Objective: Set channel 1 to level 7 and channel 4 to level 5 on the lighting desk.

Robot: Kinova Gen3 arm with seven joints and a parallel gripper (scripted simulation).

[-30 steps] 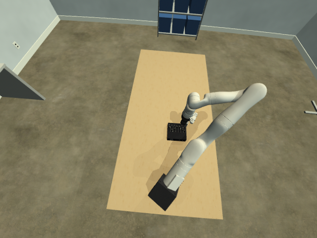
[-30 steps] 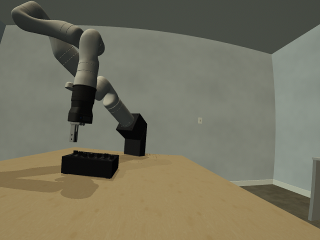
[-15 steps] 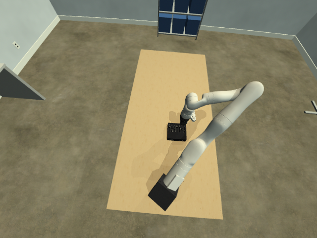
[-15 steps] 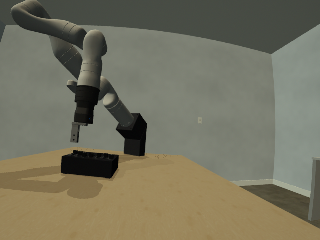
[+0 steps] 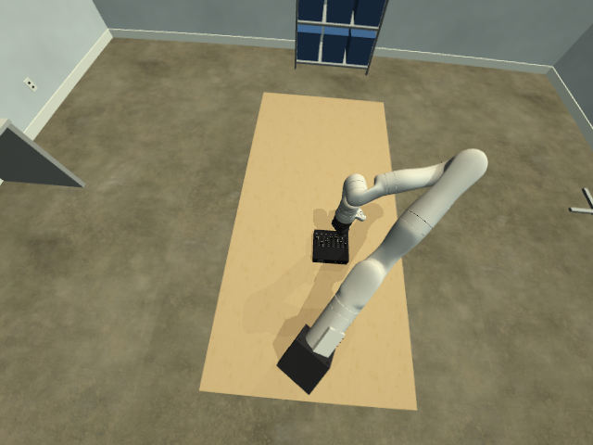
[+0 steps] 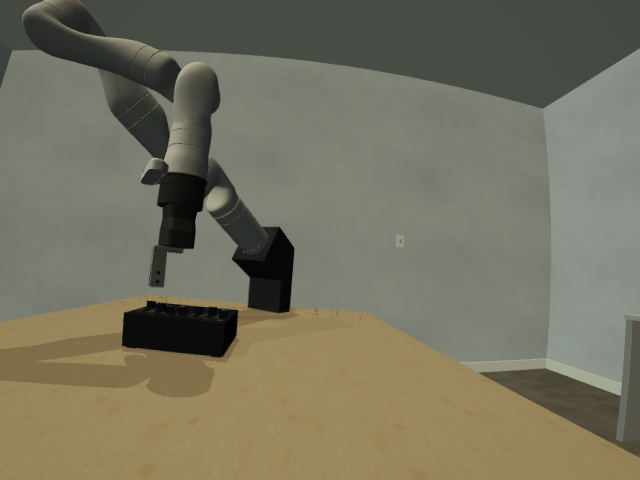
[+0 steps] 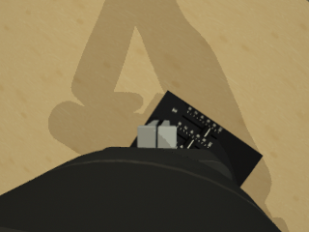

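My hand is 10 mm past the channel 4 fader cap, 50 mm to the right of it and 50 mm above it. From my hand the other things lie so: channel 1 fader cap: 50 mm behind, 10 mm to the right, 50 mm below.
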